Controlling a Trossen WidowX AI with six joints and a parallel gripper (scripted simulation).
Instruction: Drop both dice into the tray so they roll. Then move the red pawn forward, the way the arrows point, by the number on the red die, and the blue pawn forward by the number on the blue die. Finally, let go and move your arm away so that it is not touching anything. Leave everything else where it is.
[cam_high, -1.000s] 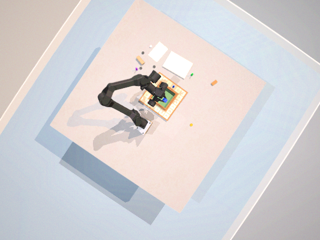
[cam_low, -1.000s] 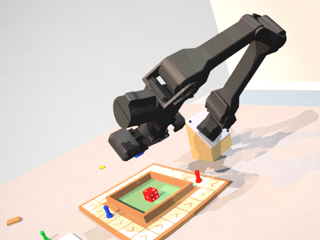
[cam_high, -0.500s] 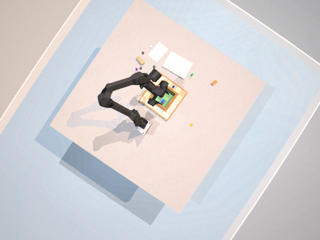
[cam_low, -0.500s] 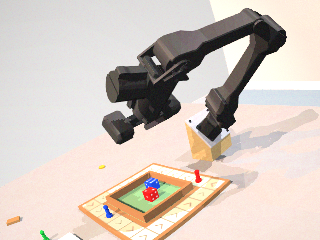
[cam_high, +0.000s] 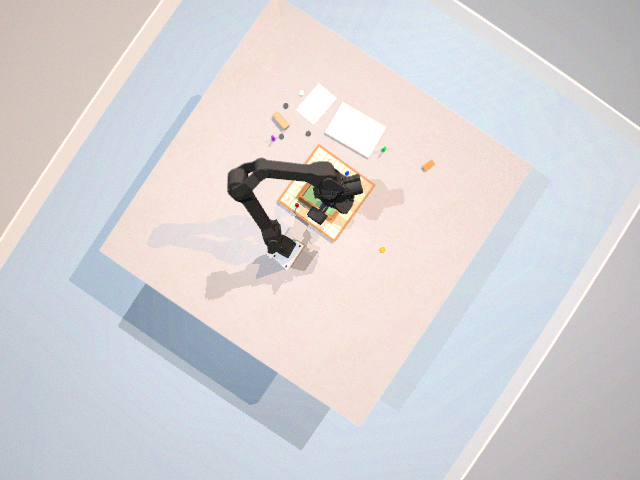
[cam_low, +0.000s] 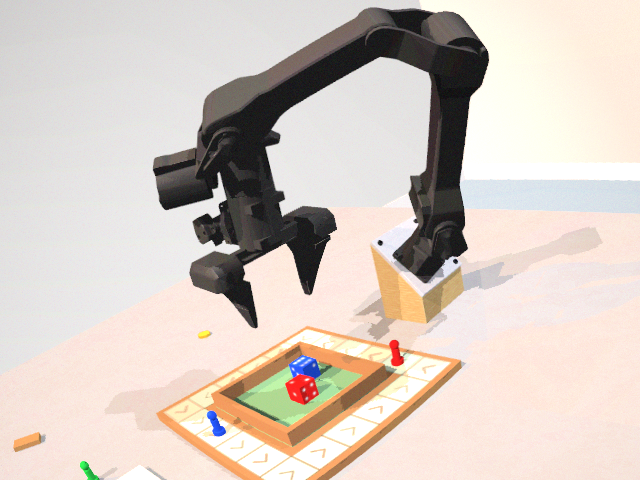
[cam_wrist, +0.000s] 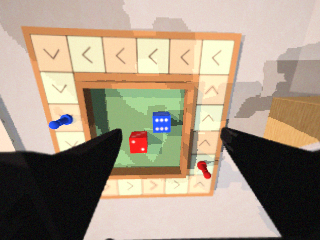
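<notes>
My gripper tip is 11 cm to the right of the red pawn, 8 cm above it and 6 cm past it. Also, from my gripper tip: blue pawn (15 cm ahead, 8 cm below); then green tray (10 cm below, 4 cm ahead, 3 cm to the left); then yellow disc (28 cm to the right, 10 cm below, 5 cm behind).
</notes>
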